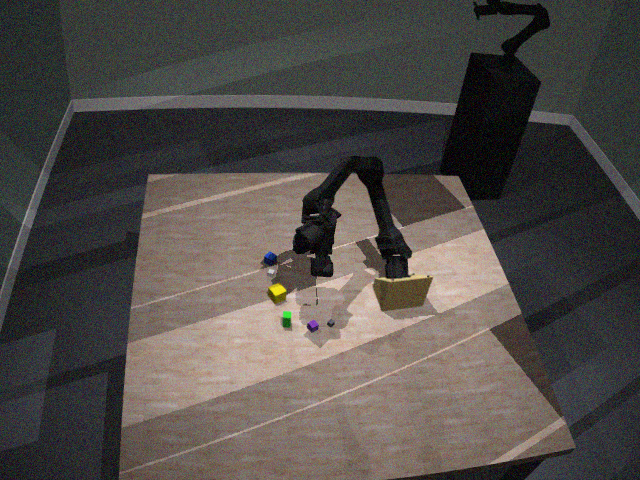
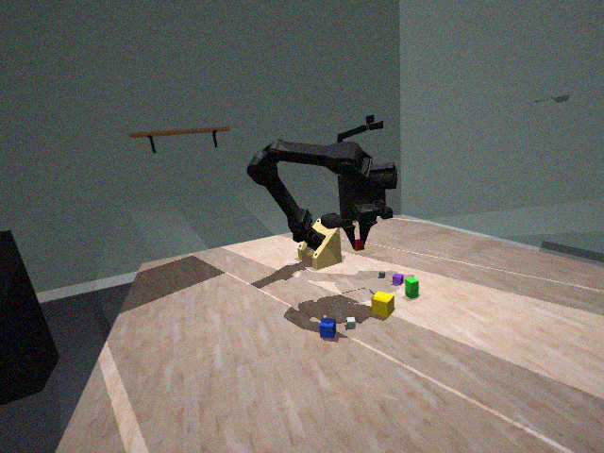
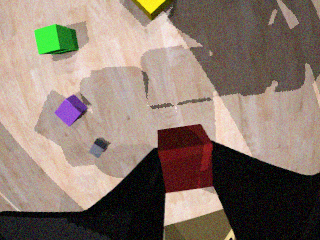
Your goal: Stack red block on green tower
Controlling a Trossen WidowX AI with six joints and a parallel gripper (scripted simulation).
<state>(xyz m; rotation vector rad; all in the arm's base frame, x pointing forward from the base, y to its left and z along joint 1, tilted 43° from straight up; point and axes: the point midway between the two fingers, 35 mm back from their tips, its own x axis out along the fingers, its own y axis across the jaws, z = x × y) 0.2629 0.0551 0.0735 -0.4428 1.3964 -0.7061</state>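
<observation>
Now: gripper tip 30 mm short of the purple cube, 120 mm to the right of it and 120 mm above it. The rest, counted from my gripper tip: dark cube (30 mm behind, 110 mm to the left, 130 mm below); red cube (10 mm above); yellow cube (120 mm ahead, 20 mm to the right, 110 mm below).
</observation>
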